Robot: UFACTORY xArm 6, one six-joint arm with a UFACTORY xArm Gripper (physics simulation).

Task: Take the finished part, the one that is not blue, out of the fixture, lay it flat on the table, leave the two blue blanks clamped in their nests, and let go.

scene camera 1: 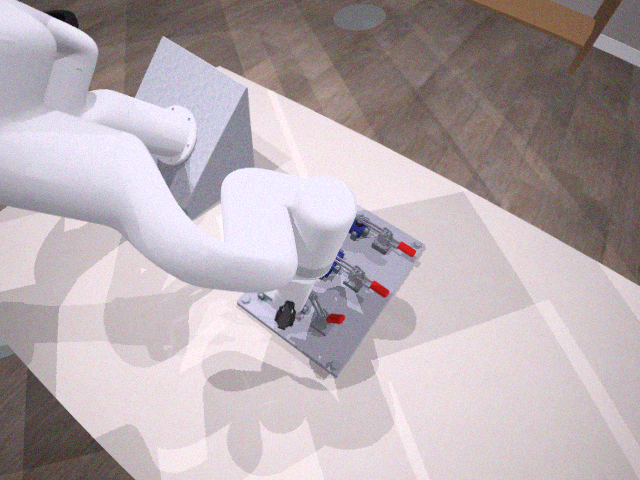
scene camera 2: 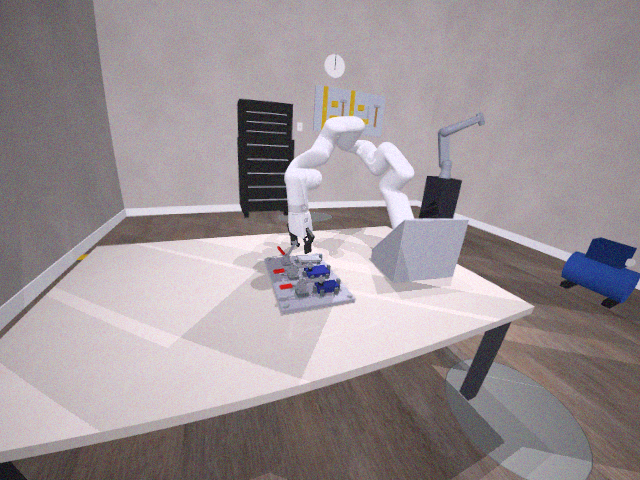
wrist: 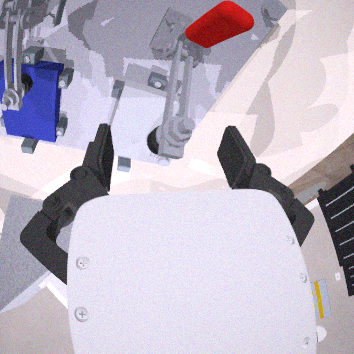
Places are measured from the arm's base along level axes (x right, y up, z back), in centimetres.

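Pixels of known places: gripper, fingertip midpoint: (scene camera 2: 301, 248) (wrist: 168, 137); arm's base at its link origin: (scene camera 1: 175, 136) (scene camera 2: 407, 237).
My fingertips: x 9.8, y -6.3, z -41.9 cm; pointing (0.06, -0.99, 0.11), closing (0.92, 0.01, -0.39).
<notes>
Ahead of a thing's pixels: the offset from my fingertips to its top centre. "pt": to the spot under its first point. Level surfaces: height alone.
The finished part {dx -1.4, dy -3.1, dz +3.0 cm} (scene camera 2: 309, 258) (wrist: 135, 117), pale grey with a dark hole, lies in the end nest of the fixture plate {dx -12.6, dy -5.3, dz -1.6 cm} (scene camera 1: 361, 320) (scene camera 2: 311, 305). Its toggle clamp (scene camera 2: 290, 252) (wrist: 175, 105) is tipped up, its red handle {dx -1.9, dy +2.2, dz -7.9 cm} (scene camera 1: 336, 318) (scene camera 2: 280, 250) (wrist: 220, 25) angled; in the wrist view the clamp arm overlaps the part. One blue blank {dx -12.4, dy -3.2, dz +3.2 cm} (scene camera 1: 327, 271) (scene camera 2: 316, 271) (wrist: 37, 102) is clamped in the middle nest, the other blue blank {dx -23.4, dy -2.7, dz +3.3 cm} (scene camera 1: 356, 227) (scene camera 2: 327, 286) in the far nest. My gripper (scene camera 2: 301, 248) (wrist: 168, 137) is open and empty above the finished part, its fingers wide apart. The arm hides the part in scene camera 1.
Two lowered clamps with red handles {pt dx -13.0, dy -1.6, dz -10.7 cm} (scene camera 1: 379, 288) {pt dx -23.6, dy -1.1, dz -10.2 cm} (scene camera 1: 406, 249) stand on the plate beside the blanks. A grey wedge-shaped block (scene camera 1: 196, 103) (scene camera 2: 431, 250) stands on the white table {dy -6.7 cm} (scene camera 1: 491, 361) (scene camera 2: 206, 372), near the arm base. A black drawer cabinet (scene camera 2: 266, 155) stands behind the table.
</notes>
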